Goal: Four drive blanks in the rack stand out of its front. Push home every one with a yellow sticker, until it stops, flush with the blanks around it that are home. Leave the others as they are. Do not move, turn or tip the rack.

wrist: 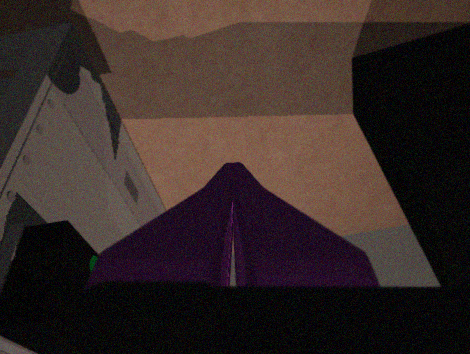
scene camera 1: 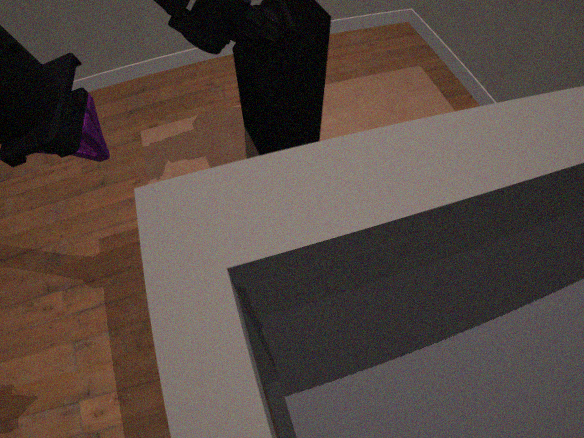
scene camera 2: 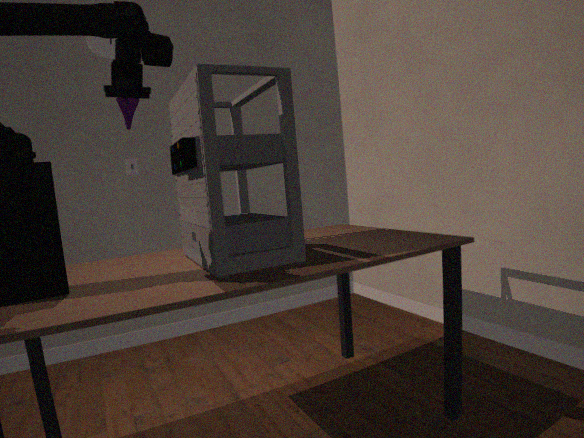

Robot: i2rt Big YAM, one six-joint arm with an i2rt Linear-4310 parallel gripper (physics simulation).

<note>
I see my gripper (scene camera 1: pixel 104 158) and a grey rack (scene camera 1: pixel 418 272).
The grey rack is seen too in the wrist view (wrist: pixel 74 160). My gripper is seen too in the wrist view (wrist: pixel 233 177) and in scene camera 2 (scene camera 2: pixel 128 129).
</note>
